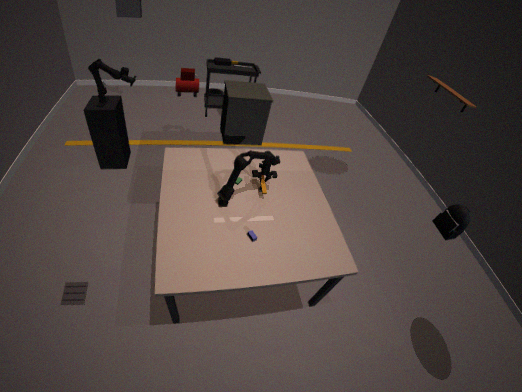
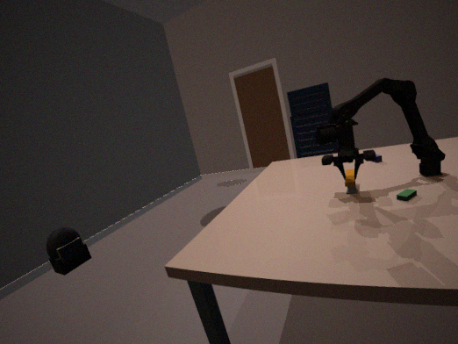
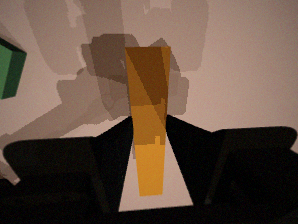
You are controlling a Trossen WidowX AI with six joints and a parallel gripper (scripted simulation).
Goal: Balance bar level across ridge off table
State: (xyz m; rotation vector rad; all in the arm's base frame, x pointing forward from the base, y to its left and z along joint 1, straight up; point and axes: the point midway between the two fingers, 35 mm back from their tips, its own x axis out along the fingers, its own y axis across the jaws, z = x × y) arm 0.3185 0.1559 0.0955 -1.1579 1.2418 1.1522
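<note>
My gripper tip is 3 cm to the left of the bar. From my gripper tip the other things lie so: green block: 17 cm behind, 6 cm to the left, 5 cm below; then blue block: 46 cm to the right, 16 cm behind, 4 cm below.
</note>
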